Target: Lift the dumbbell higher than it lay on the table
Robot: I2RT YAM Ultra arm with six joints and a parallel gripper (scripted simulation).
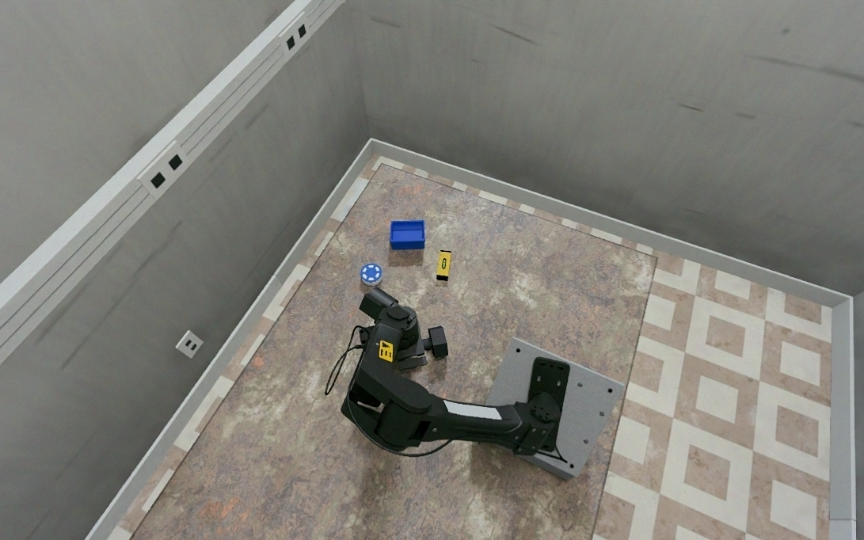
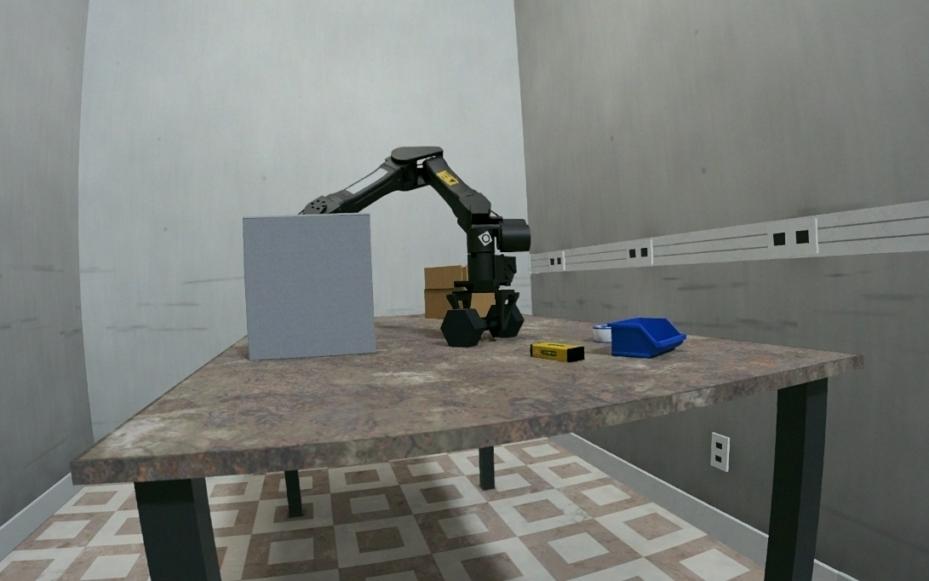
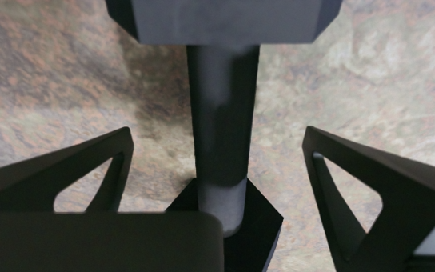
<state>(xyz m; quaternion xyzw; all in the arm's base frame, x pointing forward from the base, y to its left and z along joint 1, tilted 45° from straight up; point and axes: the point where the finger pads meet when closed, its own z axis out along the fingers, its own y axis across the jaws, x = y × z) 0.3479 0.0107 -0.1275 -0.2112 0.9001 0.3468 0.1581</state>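
Now: the black dumbbell right at my hand. From my hand the other things lie so: blue bin 110 mm ahead, 340 mm to the right, 10 mm below; cardboard box 240 mm ahead, 650 mm to the left, 40 mm above; white round object 170 mm ahead, 180 mm to the right, 20 mm below.
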